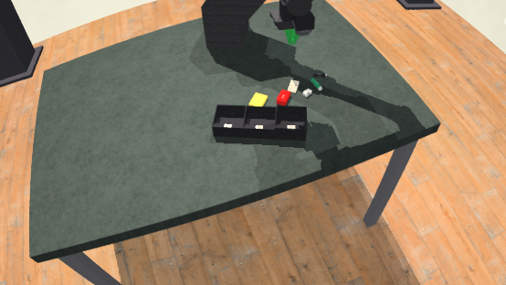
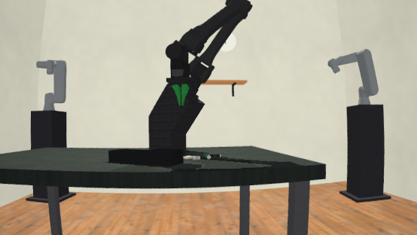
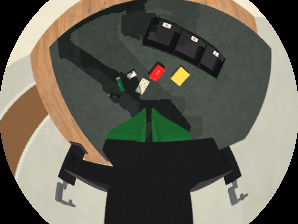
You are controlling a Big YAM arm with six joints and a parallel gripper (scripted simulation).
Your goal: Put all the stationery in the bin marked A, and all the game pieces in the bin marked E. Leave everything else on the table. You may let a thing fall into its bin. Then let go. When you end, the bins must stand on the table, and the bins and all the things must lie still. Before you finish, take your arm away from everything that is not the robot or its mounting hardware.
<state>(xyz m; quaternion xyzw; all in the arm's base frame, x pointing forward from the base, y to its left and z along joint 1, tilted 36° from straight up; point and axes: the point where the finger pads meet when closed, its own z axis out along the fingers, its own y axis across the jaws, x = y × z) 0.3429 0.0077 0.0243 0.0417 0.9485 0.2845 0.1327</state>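
My gripper is now 10 cm short of the bin row, 11 cm to the left of it and 18 cm above it. Also, from my hand: grey piece (6 cm to the left, 20 cm below); red block (2 cm to the right, 20 cm below); white die (4 cm behind, 2 cm to the left, 20 cm below).
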